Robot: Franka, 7 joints.
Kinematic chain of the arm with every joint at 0, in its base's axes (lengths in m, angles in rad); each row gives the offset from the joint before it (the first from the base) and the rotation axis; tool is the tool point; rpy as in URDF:
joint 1: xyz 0 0 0.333 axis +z
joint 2: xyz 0 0 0 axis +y
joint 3: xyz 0 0 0.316 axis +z
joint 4: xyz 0.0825 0 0 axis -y
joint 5: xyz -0.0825 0 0.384 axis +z
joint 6: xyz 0 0 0 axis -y
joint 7: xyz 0.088 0 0 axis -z
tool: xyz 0 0 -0.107 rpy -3.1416 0 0
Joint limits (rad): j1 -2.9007..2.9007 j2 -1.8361..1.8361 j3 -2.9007..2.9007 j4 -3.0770..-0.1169 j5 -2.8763..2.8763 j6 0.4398..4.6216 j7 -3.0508..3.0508
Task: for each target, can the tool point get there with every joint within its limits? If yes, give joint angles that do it. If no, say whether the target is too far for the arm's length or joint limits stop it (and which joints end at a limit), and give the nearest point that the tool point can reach.
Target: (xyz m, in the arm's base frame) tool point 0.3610 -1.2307 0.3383
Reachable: no: too far | nearest point 0.2415 -0.8232 0.3365 | short by 0.425 m
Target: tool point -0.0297 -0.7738 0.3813
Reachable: yes | joints -1.7761 0.9320 0.5170 -1.1677 0.8498 3.5803 0.3886
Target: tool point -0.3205 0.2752 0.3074
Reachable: yes | joints 1.1316 0.0142 1.0721 -2.7242 -0.8694 3.5746 -0.6296
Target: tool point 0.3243 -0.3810 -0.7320
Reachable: no: too far | nearest point 0.2641 -0.3103 -0.3460 | short by 0.397 m
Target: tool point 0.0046 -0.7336 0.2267
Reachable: yes | joints -1.7793 1.4989 1.1601 -0.7935 0.6421 4.1790 -1.0520
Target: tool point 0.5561 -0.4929 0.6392
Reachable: yes | joints -1.1510 0.5577 0.5612 -1.1734 2.2032 2.0829 2.5232
